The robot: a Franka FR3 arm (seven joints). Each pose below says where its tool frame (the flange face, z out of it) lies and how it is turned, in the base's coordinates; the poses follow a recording.
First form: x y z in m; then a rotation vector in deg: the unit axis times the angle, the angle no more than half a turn.
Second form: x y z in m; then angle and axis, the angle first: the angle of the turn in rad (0 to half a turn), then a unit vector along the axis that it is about. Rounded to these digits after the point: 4 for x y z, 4 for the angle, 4 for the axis.
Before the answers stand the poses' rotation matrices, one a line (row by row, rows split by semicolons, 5 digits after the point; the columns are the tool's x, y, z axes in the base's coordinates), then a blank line. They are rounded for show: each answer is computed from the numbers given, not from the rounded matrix.
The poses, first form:
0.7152 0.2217 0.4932 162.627 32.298 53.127
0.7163 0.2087 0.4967 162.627 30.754 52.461
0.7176 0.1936 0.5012 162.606 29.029 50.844
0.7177 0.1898 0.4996 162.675 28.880 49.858
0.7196 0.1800 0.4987 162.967 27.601 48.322
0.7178 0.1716 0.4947 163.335 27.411 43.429
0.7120 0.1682 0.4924 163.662 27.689 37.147
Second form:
0.74563 0.31430 0.58758; 0.37697 -0.92607 0.01701; 0.54949 0.20882 -0.80899
0.75542 0.29724 0.58394; 0.36434 -0.93126 0.00270; 0.54461 0.21072 -0.81179
0.77137 0.27809 0.57241; 0.35158 -0.93596 -0.01907; 0.53045 0.21596 -0.81975
0.77800 0.27684 0.56399; 0.35148 -0.93585 -0.02548; 0.52075 0.21806 -0.82539
0.79211 0.26391 0.55038; 0.34001 -0.93962 -0.03879; 0.50691 0.21786 -0.83401
0.82112 0.26493 0.50554; 0.34238 -0.93732 -0.06490; 0.45666 0.22638 -0.86036
0.85272 0.27336 0.44514; 0.34850 -0.93249 -0.09496; 0.38913 0.23611 -0.89041

0.7152 0.2217 0.4932 3.0387 0.9341 0.1855 0.3051
0.7163 0.2087 0.4967 3.0303 0.9367 0.1771 0.3022
0.7176 0.1936 0.5012 3.0164 0.9409 0.1680 0.2942
0.7177 0.1898 0.4996 3.0120 0.9426 0.1673 0.2889
0.7196 0.1800 0.4987 3.0056 0.9463 0.1603 0.2806
0.7178 0.1716 0.4947 2.9883 0.9540 0.1601 0.2536
0.7120 0.1682 0.4924 2.9687 0.9622 0.1628 0.2184

